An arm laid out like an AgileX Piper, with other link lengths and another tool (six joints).
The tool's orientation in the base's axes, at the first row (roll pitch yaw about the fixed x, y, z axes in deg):
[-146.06, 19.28, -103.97]
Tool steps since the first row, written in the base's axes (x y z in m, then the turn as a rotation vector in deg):
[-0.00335, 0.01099, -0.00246, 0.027, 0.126, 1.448]
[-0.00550, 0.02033, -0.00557, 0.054, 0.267, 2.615]
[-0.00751, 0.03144, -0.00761, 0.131, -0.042, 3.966]
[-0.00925, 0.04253, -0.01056, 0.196, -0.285, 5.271]
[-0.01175, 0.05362, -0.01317, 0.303, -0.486, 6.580]
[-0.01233, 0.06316, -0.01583, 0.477, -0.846, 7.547]
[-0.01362, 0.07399, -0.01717, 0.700, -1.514, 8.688]
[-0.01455, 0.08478, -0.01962, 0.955, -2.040, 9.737]
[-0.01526, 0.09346, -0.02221, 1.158, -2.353, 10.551]
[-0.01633, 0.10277, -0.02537, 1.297, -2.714, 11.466]
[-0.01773, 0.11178, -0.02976, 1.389, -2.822, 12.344]
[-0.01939, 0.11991, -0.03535, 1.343, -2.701, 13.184]
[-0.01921, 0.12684, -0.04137, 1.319, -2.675, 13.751]
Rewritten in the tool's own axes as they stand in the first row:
[-0.00849, 0.00801, 0.00133, -0.600, -0.736, -1.101]
[-0.01553, 0.01483, 0.00368, -1.120, -1.318, -1.980]
[-0.02457, 0.02164, 0.00551, -1.301, -2.206, -3.032]
[-0.03336, 0.02873, 0.00822, -1.524, -3.035, -4.046]
[-0.04209, 0.03621, 0.01020, -1.796, -3.882, -5.032]
[-0.04982, 0.04167, 0.01318, -1.826, -4.661, -5.731]
[-0.05900, 0.04746, 0.01486, -1.641, -5.685, -6.576]
[-0.06786, 0.05355, 0.01763, -1.564, -6.631, -7.312]
[-0.07480, 0.05875, 0.02036, -1.592, -7.333, -7.867]
[-0.08204, 0.06476, 0.02341, -1.595, -8.058, -8.546]
[-0.08852, 0.07155, 0.02717, -1.807, -8.632, -9.192]
[-0.09375, 0.07884, 0.03161, -2.185, -8.994, -9.862]
[-0.09815, 0.08451, 0.03734, -2.391, -9.264, -10.317]

